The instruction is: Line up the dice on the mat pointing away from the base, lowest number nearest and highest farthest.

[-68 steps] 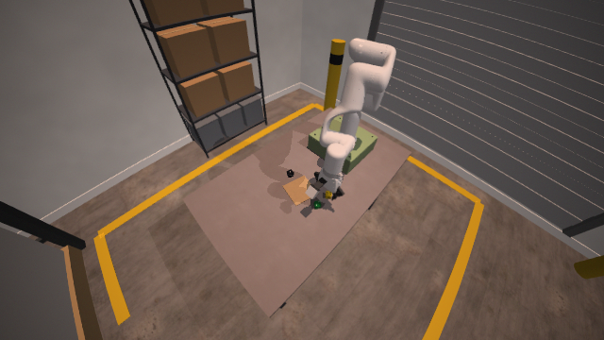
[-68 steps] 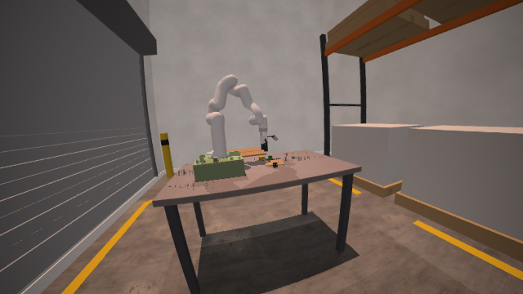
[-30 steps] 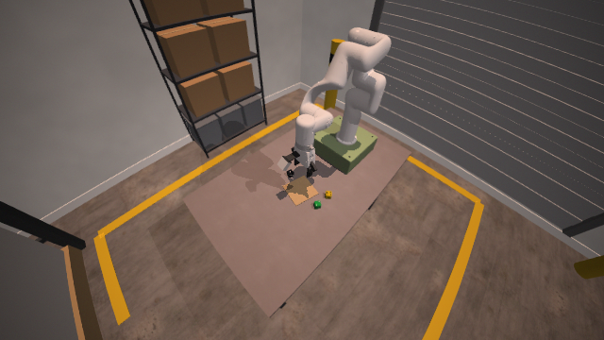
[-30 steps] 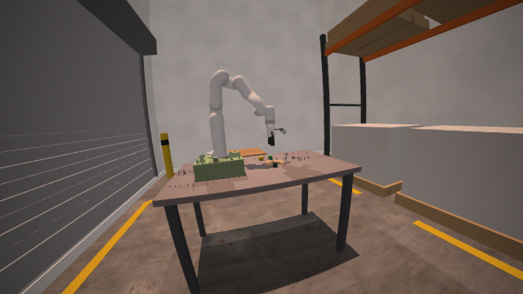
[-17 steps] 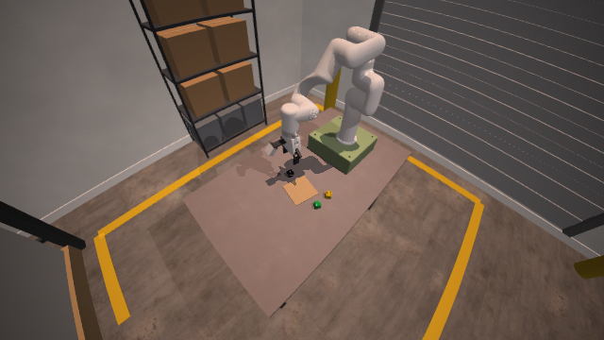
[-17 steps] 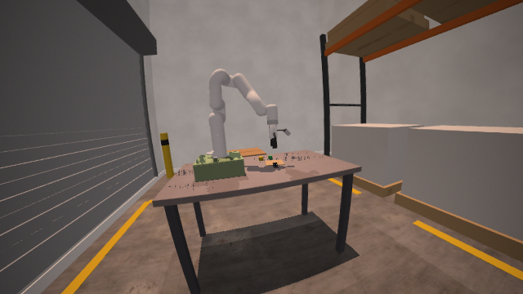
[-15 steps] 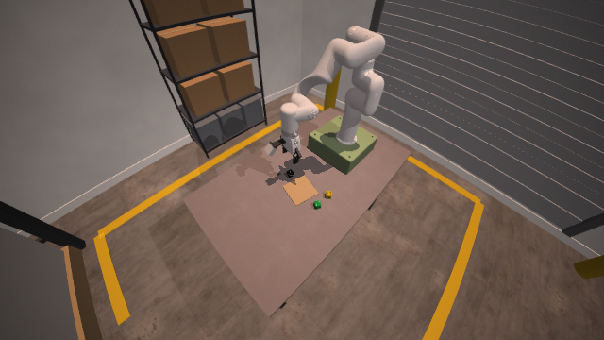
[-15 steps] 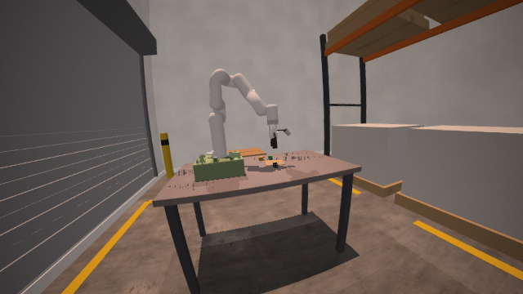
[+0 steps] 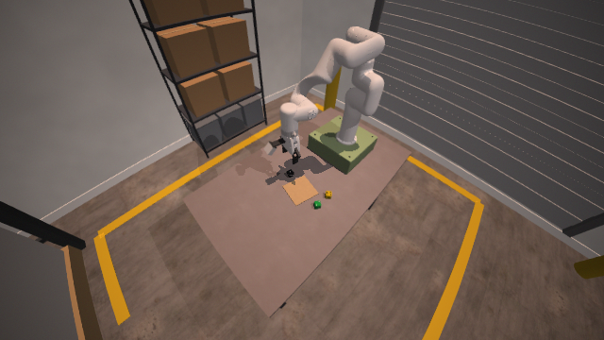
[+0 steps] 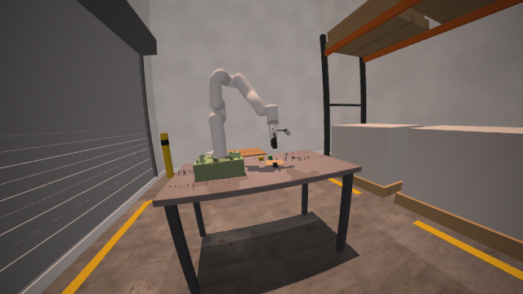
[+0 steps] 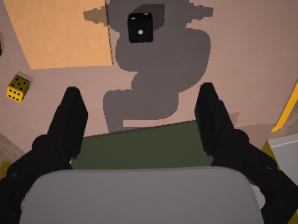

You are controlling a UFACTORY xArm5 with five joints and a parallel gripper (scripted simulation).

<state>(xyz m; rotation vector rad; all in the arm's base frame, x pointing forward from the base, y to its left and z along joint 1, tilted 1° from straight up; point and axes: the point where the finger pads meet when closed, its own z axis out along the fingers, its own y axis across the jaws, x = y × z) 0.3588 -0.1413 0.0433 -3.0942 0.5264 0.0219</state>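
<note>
My gripper is now 140 mm above the black die. Round my hand: green die 80 mm ahead, 230 mm to the left, 140 mm below; then orange mat 50 mm ahead, 100 mm to the left, 150 mm below; then yellow die 10 mm behind, 240 mm to the left, 140 mm below.
</note>
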